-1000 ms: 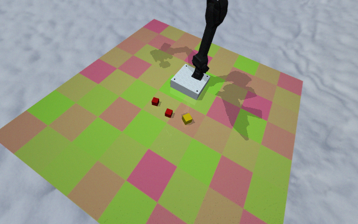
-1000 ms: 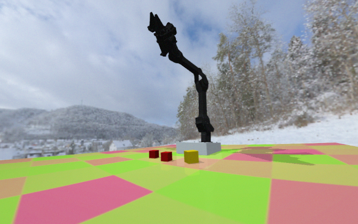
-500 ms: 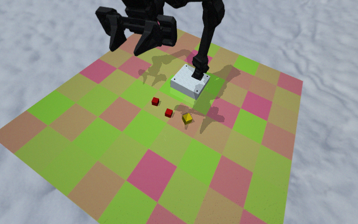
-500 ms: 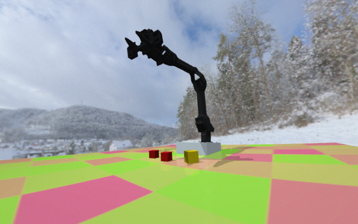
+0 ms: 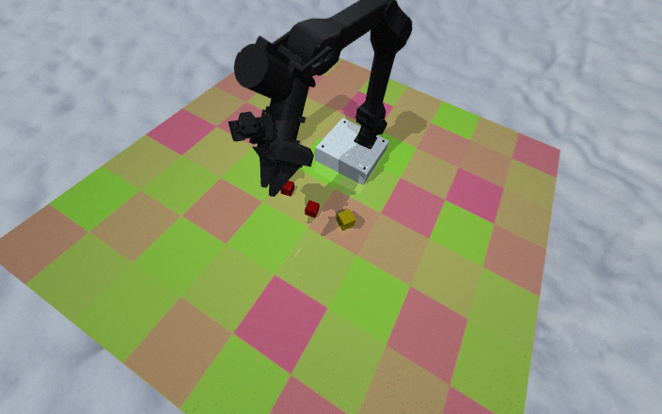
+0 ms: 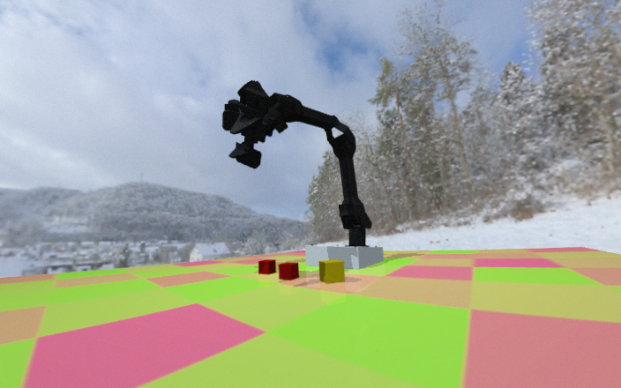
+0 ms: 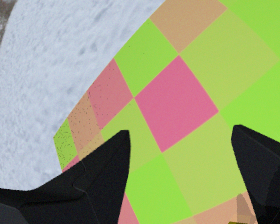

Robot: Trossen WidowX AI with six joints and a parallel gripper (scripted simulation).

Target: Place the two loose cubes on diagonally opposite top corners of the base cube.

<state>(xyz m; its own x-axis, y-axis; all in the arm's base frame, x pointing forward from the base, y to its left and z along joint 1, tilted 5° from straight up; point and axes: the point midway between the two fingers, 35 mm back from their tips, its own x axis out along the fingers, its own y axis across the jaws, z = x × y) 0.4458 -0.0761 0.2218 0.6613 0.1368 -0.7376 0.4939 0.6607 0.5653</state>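
My gripper tip is now 270 mm above the dark red cube, 140 mm past it and 20 mm to the right of it. Also, from my gripper tip: yellow base cube (260 mm below, 160 mm behind, 130 mm to the left).
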